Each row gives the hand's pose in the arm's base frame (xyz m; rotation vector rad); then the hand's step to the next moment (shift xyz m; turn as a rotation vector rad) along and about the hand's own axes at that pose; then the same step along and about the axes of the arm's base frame.
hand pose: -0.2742 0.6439 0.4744 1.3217 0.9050 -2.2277
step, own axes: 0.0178 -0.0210 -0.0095 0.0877 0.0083 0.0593
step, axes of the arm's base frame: -0.0156 0.0215 -0.0120 -0.0736 -0.0483 -0.0594
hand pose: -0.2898 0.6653 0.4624 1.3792 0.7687 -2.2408
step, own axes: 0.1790 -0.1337 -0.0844 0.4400 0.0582 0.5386
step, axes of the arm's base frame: -0.0992 0.1481 -0.1589 -0.5236 -0.4085 -0.2146
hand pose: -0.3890 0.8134 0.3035 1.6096 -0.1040 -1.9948
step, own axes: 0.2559 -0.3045 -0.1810 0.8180 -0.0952 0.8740
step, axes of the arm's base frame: 0.0222 0.1854 -0.3951 -0.9330 -0.5535 -0.5150
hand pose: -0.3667 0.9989 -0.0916 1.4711 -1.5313 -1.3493
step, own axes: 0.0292 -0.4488 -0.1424 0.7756 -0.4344 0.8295
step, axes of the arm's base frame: 0.2742 -0.0006 -0.3839 -0.7717 -0.4765 -0.8098
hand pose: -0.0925 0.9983 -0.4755 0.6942 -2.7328 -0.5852
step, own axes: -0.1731 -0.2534 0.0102 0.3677 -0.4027 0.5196
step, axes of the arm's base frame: 0.2446 -0.1137 -0.1468 -0.3309 -0.3442 -0.5826
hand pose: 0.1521 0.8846 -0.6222 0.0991 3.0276 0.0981
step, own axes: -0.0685 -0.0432 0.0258 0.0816 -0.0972 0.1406
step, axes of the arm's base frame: 0.0682 -0.0462 -0.0211 -0.0711 -0.0826 -0.1549
